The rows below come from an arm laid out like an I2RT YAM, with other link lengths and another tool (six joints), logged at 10 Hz.
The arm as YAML. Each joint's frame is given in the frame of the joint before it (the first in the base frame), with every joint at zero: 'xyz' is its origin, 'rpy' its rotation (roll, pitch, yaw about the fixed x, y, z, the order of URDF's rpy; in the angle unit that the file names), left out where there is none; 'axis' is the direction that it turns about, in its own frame. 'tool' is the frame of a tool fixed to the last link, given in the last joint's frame.
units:
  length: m
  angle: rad
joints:
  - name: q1
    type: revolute
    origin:
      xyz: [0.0, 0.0, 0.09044]
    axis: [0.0, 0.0, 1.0]
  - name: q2
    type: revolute
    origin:
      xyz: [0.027, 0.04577, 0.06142]
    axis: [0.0, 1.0, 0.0]
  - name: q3
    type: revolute
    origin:
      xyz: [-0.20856, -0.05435, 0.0]
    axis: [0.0, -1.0, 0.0]
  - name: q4
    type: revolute
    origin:
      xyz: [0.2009, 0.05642, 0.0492]
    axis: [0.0, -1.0, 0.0]
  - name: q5
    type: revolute
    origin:
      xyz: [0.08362, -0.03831, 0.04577]
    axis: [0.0, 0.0, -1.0]
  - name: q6
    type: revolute
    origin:
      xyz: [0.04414, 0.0, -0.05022]
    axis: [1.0, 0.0, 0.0]
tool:
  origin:
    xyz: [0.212, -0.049, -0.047]
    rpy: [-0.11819, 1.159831, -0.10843]
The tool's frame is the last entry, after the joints.
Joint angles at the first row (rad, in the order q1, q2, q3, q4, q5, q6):
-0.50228, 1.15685, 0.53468, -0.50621, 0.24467, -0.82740
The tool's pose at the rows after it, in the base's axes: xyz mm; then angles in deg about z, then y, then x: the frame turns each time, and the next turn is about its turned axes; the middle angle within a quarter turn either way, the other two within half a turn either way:
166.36 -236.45 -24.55 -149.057 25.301 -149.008
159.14 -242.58 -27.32 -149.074 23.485 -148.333
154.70 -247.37 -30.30 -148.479 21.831 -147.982
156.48 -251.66 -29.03 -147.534 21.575 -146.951
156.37 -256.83 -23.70 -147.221 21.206 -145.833
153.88 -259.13 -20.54 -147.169 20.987 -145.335
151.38 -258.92 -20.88 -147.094 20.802 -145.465
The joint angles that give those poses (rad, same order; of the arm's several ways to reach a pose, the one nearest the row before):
-0.53401, 1.13903, 0.50214, -0.50341, 0.24780, -0.85371
-0.54419, 1.14960, 0.47336, -0.46466, 0.27570, -0.87268
-0.55355, 1.16390, 0.44893, -0.42608, 0.29413, -0.90141
-0.56274, 1.15974, 0.43410, -0.39564, 0.29630, -0.92446
-0.57272, 1.14636, 0.43420, -0.39118, 0.30471, -0.93852
-0.58358, 1.12517, 0.42973, -0.39864, 0.30683, -0.94983
-0.59025, 1.11278, 0.42204, -0.40381, 0.30468, -0.95903

